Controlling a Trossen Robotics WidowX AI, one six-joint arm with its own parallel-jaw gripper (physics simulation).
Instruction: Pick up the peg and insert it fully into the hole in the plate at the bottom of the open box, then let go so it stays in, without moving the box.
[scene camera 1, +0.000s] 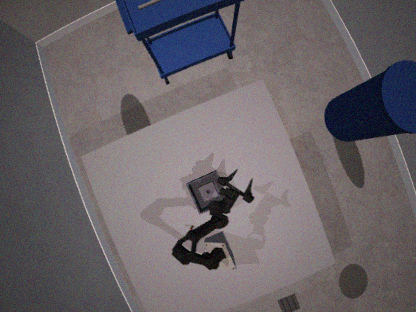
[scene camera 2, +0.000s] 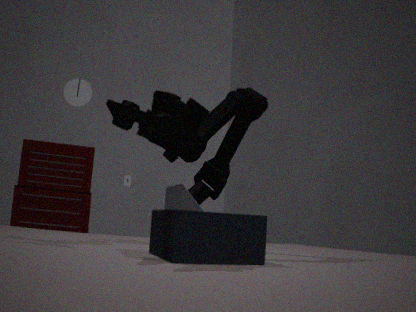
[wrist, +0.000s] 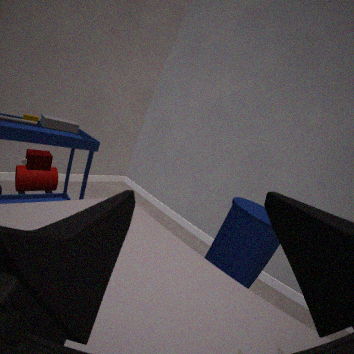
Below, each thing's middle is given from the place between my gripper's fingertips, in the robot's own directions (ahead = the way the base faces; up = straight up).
Right now my hand is 4 cm past the dark box (scene camera 2: 178, 236), 21 cm to the right of it and 24 cm above it.
